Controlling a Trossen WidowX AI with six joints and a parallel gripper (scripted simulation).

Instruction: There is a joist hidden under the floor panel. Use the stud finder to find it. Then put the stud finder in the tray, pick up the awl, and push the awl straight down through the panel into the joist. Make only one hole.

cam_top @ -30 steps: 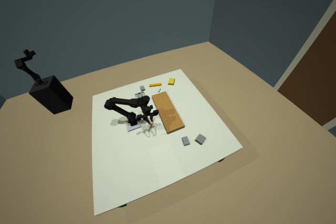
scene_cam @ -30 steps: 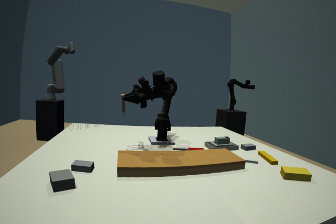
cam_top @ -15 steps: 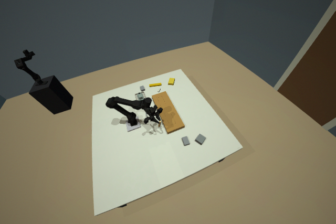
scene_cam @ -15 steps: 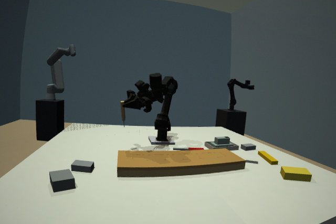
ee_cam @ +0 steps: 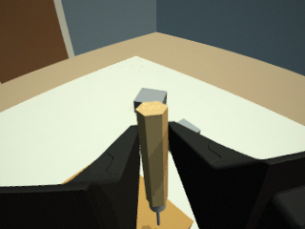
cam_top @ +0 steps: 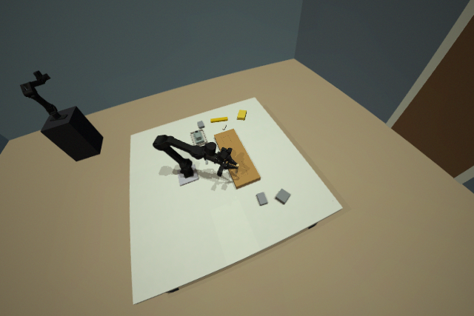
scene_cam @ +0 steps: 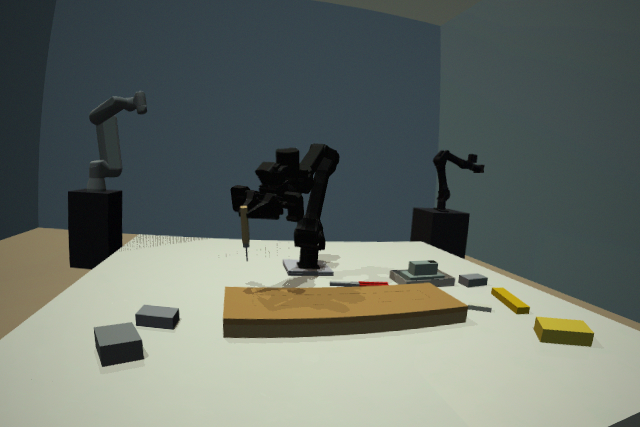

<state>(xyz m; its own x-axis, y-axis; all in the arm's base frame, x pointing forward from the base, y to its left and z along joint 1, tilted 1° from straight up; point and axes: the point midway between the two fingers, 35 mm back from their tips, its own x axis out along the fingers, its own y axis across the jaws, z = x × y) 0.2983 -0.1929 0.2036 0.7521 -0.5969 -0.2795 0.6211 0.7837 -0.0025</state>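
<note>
Right now the wooden-handled pointed tool is 1 cm behind my gripper tip, 1 cm to the left of it and 6 cm below it. Round my gripper tip: grey tray 17 cm behind, 53 cm to the left, 20 cm below; red-handled tool 16 cm behind, 32 cm to the left, 21 cm below; stud finder 18 cm behind, 55 cm to the left, 16 cm below.
</note>
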